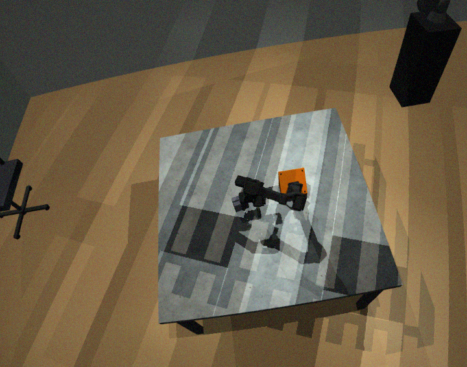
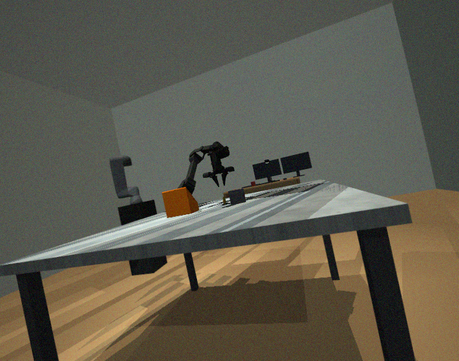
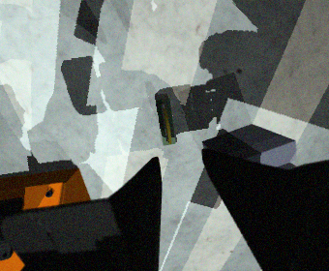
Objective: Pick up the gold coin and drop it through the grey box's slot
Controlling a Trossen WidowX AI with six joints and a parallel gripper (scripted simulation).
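My gripper tip is now 9 cm above the gold coin.
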